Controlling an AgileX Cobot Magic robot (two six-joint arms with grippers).
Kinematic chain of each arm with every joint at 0, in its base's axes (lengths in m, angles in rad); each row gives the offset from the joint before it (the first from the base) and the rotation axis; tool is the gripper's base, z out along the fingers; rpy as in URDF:
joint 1: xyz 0 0 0.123 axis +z
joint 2: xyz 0 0 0 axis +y
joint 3: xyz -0.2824 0 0.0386 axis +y
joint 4: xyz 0.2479 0 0.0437 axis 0.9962 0 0.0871
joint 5: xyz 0 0 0 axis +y
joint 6: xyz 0.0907 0 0.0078 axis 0.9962 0 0.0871
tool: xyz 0 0 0 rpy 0 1.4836 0
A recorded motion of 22 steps. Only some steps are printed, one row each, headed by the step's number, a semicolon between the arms.
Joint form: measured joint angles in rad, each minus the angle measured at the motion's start. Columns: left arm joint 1, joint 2, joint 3, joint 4, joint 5, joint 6; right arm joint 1, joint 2, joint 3, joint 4, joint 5, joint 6.
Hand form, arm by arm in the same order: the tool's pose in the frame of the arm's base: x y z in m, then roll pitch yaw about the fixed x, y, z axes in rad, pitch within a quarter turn. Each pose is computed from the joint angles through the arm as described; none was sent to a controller.
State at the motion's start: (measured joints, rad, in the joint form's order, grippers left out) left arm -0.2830 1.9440 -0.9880 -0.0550 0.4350 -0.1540; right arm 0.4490 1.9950 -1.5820 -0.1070 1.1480 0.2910
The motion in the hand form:
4: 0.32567 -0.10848 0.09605 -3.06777 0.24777 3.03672; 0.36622 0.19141 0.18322 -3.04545 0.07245 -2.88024
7: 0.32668 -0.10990 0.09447 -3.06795 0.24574 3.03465; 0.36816 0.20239 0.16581 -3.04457 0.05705 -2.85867
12: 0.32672 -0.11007 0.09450 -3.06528 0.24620 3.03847; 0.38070 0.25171 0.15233 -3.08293 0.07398 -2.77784
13: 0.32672 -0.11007 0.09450 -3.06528 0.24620 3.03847; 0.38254 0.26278 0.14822 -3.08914 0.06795 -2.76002
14: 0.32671 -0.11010 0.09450 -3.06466 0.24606 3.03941; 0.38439 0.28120 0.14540 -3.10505 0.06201 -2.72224
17: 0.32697 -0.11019 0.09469 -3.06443 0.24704 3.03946; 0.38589 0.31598 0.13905 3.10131 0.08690 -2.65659
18: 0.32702 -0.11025 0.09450 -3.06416 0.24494 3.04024; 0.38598 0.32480 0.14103 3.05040 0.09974 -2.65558
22: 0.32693 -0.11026 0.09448 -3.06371 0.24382 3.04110; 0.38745 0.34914 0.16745 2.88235 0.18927 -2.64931
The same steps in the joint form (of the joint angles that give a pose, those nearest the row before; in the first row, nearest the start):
4: -0.0330 0.0340 -0.0020 0.0030 -0.0220 -0.0030; 0.0570 0.0780 0.0000 -0.0160 -0.0250 0.0080
7: -0.0360 0.0420 -0.0080 0.0030 -0.0220 -0.0040; 0.0770 0.1280 -0.0140 -0.0140 -0.0460 0.0080
12: -0.0360 0.0420 -0.0080 -0.0010 -0.0230 -0.0040; 0.1500 0.2690 -0.2150 0.0250 -0.0140 -0.0210
13: -0.0360 0.0420 -0.0080 -0.0010 -0.0230 -0.0040; 0.1660 0.3060 -0.2680 0.0340 0.0060 -0.0280
14: -0.0360 0.0420 -0.0080 -0.0020 -0.0230 -0.0040; 0.1920 0.3610 -0.3620 0.0540 0.0460 -0.0500
17: -0.0360 0.0420 -0.0090 -0.0020 -0.0230 -0.0040; 0.2330 0.4570 -0.5230 0.1310 0.0700 -0.1030
18: -0.0360 0.0430 -0.0100 -0.0030 -0.0210 -0.0040; 0.2380 0.4750 -0.5650 0.1810 0.0720 -0.1160
22: -0.0360 0.0430 -0.0100 -0.0040 -0.0200 -0.0040; 0.2470 0.5010 -0.7070 0.3370 0.0740 -0.1660

